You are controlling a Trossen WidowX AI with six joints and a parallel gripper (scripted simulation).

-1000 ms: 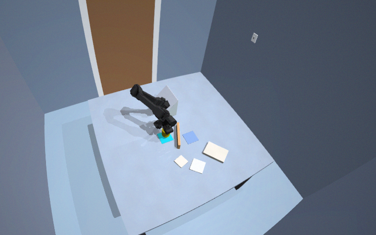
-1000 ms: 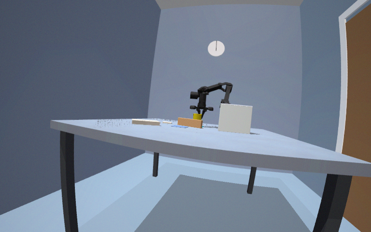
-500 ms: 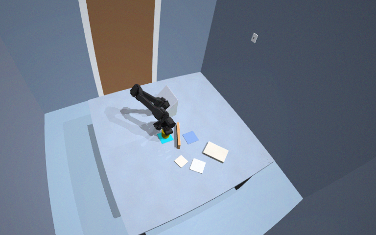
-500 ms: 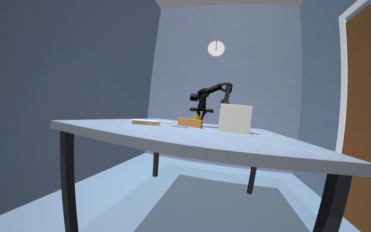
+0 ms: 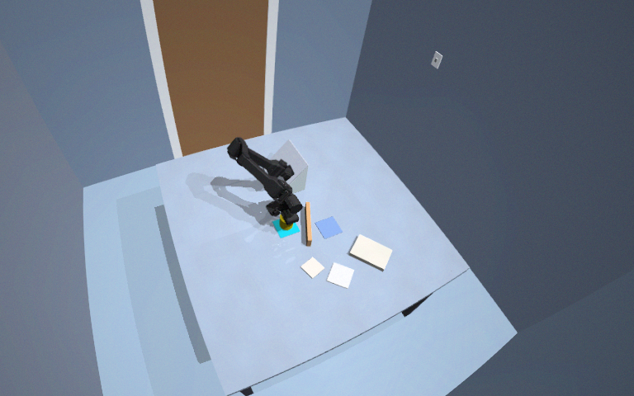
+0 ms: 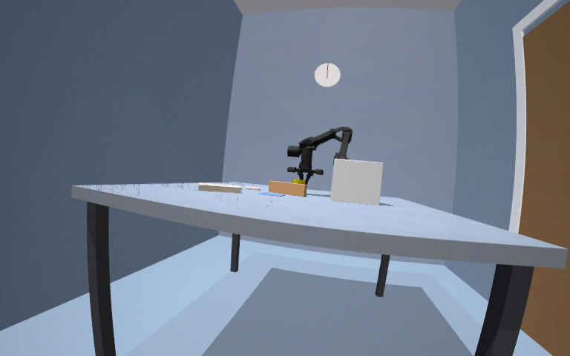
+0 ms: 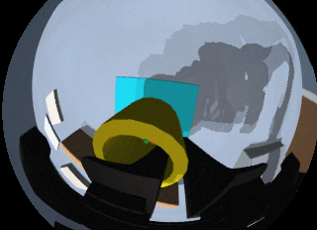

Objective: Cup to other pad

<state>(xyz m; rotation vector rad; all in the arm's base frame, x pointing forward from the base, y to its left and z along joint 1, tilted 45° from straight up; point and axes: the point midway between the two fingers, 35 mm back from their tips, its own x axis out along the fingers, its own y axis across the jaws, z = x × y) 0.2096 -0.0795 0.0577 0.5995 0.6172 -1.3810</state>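
Now: the yellow cup 20 mm ahead of my gripper tip. From my gripper tip the other things lie so: wooden bar (70 mm ahead, 100 mm to the left, 20 mm below); then green marble (30 mm ahead, 20 mm to the left, 20 mm below); then cyan pad (30 mm ahead, 50 mm below).
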